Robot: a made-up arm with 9 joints. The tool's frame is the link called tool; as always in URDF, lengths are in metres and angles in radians. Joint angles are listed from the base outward.
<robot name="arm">
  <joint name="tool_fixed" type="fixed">
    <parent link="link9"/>
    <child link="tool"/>
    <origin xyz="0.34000 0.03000 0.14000" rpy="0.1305 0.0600 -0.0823"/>
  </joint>
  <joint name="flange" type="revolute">
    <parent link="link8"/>
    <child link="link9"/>
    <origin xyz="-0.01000 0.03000 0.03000" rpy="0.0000 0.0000 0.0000"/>
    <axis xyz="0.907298 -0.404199 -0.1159"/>
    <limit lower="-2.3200" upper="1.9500"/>
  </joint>
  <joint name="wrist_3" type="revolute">
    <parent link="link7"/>
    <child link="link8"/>
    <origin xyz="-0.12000 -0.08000 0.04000" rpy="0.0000 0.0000 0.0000"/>
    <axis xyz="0 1 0"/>
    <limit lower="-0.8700" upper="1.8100"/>
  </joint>
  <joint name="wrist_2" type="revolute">
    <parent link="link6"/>
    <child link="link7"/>
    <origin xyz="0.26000 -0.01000 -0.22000" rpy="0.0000 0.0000 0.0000"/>
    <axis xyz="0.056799 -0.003 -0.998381"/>
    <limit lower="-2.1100" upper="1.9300"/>
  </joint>
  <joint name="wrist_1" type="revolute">
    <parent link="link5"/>
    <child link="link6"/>
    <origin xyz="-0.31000 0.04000 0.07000" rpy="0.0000 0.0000 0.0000"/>
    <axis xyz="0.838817 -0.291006 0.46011"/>
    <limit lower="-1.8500" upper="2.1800"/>
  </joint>
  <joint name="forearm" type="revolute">
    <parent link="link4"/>
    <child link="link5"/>
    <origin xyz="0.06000 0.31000 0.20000" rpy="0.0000 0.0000 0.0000"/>
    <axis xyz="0 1 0"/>
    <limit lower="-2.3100" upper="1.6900"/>
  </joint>
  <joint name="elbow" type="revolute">
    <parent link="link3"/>
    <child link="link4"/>
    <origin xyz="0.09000 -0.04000 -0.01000" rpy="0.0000 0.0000 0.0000"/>
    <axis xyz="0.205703 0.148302 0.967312"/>
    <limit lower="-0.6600" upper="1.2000"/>
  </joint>
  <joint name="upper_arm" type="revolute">
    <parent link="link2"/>
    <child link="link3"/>
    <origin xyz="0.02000 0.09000 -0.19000" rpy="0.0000 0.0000 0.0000"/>
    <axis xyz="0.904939 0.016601 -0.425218"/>
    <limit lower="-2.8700" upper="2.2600"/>
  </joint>
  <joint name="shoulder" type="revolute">
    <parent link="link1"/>
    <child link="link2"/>
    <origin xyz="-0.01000 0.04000 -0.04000" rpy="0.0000 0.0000 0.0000"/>
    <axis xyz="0 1 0"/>
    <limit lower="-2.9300" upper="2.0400"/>
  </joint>
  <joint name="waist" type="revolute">
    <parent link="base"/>
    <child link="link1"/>
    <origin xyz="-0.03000 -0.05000 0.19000" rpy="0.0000 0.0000 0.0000"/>
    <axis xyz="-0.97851 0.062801 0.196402"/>
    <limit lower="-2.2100" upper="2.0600"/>
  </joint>
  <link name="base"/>
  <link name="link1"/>
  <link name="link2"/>
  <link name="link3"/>
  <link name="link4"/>
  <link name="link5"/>
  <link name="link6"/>
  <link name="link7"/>
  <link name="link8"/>
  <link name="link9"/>
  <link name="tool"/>
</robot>
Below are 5 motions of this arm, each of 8 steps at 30 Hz.
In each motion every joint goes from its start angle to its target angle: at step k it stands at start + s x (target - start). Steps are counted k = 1, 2, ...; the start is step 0. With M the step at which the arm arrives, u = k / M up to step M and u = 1 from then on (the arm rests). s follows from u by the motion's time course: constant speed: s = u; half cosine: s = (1 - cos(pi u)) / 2; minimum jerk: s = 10 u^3 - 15 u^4 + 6 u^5.
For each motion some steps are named. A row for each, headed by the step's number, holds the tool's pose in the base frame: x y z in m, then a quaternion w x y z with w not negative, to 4 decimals.
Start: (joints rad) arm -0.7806 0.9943 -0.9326 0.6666 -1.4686 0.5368 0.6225 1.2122 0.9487
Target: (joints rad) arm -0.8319 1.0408 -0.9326 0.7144 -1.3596 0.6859 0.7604 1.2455 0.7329
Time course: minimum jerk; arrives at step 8
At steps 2, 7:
2: -0.2003 0.6257 0.4513 0.2776 0.7072 0.5538 0.3408
7: -0.3020 0.5865 0.5469 0.2274 0.6273 0.6128 0.4234

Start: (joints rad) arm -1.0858 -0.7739 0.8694 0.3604 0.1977 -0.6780 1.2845 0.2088 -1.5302
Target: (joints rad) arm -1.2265 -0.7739 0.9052 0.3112 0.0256 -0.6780 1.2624 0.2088 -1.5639
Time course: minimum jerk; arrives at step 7
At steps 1, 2, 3, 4, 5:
1: 0.1765 0.1688 0.0817 0.6853 0.4045 0.6010 -0.0749
2: 0.1819 0.1706 0.0896 0.6780 0.4202 0.5990 -0.0698
3: 0.1919 0.1730 0.1041 0.6640 0.4487 0.5951 -0.0606
4: 0.2038 0.1740 0.1212 0.6462 0.4816 0.5899 -0.0500
5: 0.2138 0.1735 0.1356 0.6301 0.5088 0.5852 -0.0412

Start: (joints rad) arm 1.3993 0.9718 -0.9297 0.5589 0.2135 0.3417 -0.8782 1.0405 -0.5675
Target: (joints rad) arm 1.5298 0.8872 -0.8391 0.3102 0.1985 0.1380 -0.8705 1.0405 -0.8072
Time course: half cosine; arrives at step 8
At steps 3, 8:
3: -0.6966 -0.2083 0.0237 0.3696 0.2232 -0.8562 -0.2837
8: -0.6092 -0.3556 0.0540 0.4454 0.3084 -0.8140 -0.2096

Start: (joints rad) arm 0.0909 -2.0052 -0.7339 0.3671 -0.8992 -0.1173 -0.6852 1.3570 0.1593
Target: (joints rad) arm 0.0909 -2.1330 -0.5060 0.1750 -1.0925 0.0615 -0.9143 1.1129 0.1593
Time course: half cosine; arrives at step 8
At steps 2, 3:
2: 0.2247 0.5604 0.5254 0.5797 -0.5073 -0.5820 -0.2606
3: 0.1885 0.5940 0.5210 0.5472 -0.5124 -0.6149 -0.2447

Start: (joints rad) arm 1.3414 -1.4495 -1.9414 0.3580 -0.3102 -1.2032 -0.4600 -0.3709 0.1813
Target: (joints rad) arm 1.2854 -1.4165 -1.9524 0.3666 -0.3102 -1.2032 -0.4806 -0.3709 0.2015
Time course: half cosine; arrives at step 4
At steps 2, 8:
2: 0.2777 -0.1182 -0.3291 0.3585 0.8201 0.4419 -0.0596
8: 0.2767 -0.1146 -0.3318 0.3445 0.8338 0.4273 -0.0595

